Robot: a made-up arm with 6 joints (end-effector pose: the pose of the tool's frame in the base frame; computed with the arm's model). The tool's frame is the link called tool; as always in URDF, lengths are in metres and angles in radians. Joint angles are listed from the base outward.
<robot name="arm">
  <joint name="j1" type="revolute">
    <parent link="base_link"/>
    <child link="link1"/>
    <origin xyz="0 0 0.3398" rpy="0 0 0"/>
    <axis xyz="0 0 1"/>
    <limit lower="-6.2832" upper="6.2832"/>
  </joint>
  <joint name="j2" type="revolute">
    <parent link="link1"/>
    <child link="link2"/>
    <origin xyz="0 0 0" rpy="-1.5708 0 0"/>
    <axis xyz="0 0 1"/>
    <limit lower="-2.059" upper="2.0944"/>
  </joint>
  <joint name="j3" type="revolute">
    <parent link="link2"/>
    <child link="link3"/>
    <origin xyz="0.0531 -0.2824 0" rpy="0 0 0"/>
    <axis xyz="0 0 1"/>
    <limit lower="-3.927" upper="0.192"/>
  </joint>
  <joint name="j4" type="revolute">
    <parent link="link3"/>
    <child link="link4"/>
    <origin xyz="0.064 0.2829 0" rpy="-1.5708 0 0"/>
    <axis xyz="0 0 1"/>
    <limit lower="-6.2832" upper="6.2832"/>
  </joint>
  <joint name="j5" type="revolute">
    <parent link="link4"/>
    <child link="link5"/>
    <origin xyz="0 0 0" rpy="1.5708 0 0"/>
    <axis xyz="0 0 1"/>
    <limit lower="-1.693" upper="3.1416"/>
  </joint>
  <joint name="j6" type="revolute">
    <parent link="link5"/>
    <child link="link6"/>
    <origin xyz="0.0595 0.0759 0" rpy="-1.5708 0 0"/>
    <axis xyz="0 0 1"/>
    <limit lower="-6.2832" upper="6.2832"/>
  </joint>
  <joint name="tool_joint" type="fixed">
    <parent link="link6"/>
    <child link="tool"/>
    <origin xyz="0 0 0" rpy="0 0 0"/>
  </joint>
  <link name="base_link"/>
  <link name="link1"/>
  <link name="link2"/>
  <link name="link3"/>
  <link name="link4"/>
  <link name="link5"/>
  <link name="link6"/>
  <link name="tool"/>
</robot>
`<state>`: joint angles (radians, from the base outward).
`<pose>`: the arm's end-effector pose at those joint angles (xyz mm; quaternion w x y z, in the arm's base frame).
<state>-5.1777 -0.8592 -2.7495 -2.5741 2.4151 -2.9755</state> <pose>-146.2 -404.9 736.8 0.2003 0.7441 0.6374 -0.0065</pose>
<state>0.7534 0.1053 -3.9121 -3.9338 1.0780 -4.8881</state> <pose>-178.1 -129.3 850.8 0.6149 -0.2977 -0.6451 0.3422</pose>
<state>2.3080 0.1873 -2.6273 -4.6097 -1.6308 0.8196</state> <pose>-83.2 198.5 811.1 0.6009 -0.2415 0.7054 0.2881</pose>
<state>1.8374 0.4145 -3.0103 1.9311 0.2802 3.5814</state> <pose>-49.5 309.7 921.7 0.5219 0.0635 -0.2449 -0.8146</pose>
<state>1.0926 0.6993 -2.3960 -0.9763 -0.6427 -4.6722</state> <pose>167.8 491.3 675.7 0.7424 -0.4372 -0.3034 -0.4069</pose>
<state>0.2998 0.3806 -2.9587 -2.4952 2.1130 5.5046</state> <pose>201.3 1.9 906.4 0.6756 0.6058 -0.4105 -0.0896</pose>
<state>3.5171 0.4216 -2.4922 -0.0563 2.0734 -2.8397</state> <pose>-412.1 -156.7 691.6 0.0238 -0.9994 -0.0233 0.0069</pose>
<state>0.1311 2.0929 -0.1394 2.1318 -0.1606 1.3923</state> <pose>-105.8 -74.5 258.6 0.8124 -0.0097 -0.5255 0.2526</pose>
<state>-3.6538 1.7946 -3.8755 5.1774 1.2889 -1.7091</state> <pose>-463.3 318.3 435.5 0.3217 -0.3929 0.6824 0.5258</pose>
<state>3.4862 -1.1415 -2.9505 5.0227 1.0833 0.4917</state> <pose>520.9 226.6 679.0 0.8625 -0.5038 -0.0167 0.0440</pose>
